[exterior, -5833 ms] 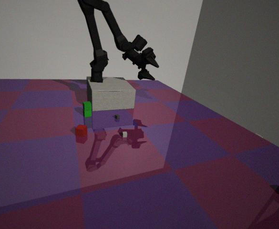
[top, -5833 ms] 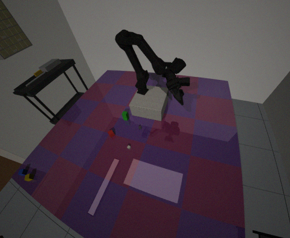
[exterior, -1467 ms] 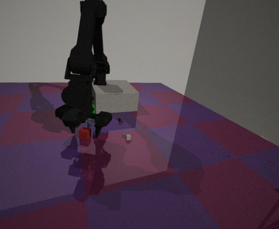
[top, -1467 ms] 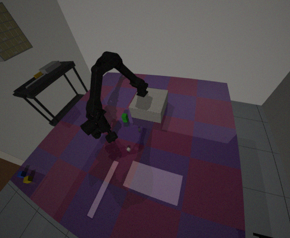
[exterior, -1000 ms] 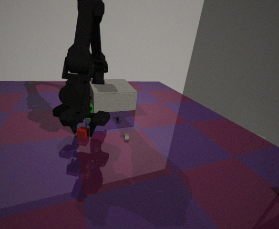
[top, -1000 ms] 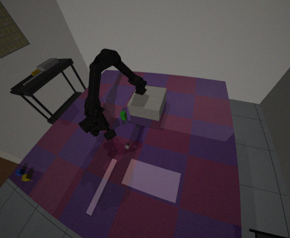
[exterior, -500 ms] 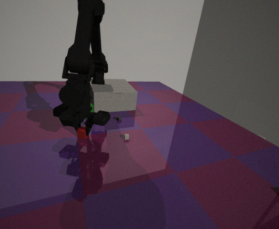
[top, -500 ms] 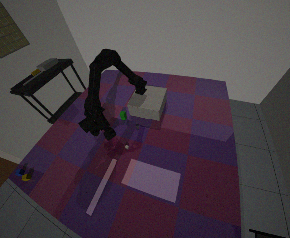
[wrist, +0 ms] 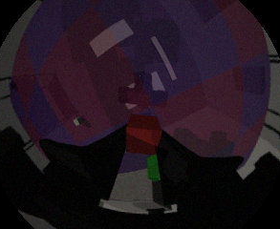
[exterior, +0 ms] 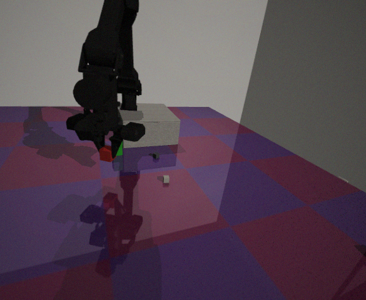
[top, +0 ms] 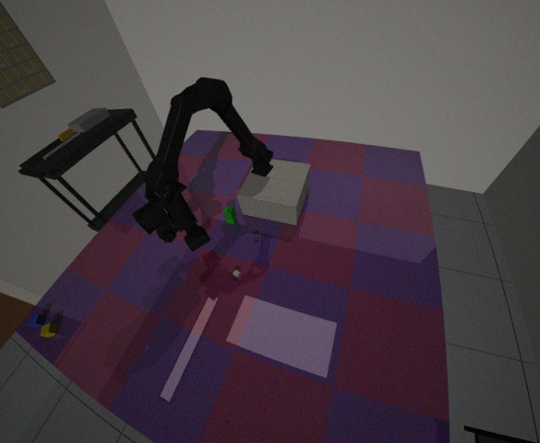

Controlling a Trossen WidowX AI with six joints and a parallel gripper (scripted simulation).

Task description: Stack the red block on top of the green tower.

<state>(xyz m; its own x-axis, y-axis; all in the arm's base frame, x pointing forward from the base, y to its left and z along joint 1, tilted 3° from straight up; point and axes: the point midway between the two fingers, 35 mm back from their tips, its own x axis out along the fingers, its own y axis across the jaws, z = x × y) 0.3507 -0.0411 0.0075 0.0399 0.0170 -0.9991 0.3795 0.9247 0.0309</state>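
Right now my gripper tip is 130 mm past the small dark cube, 140 mm to the right of it and 60 mm above it. The rest, counted from my gripper tip: red block (10 mm above); then small white cube (20 mm ahead, 160 mm to the left, 60 mm below).
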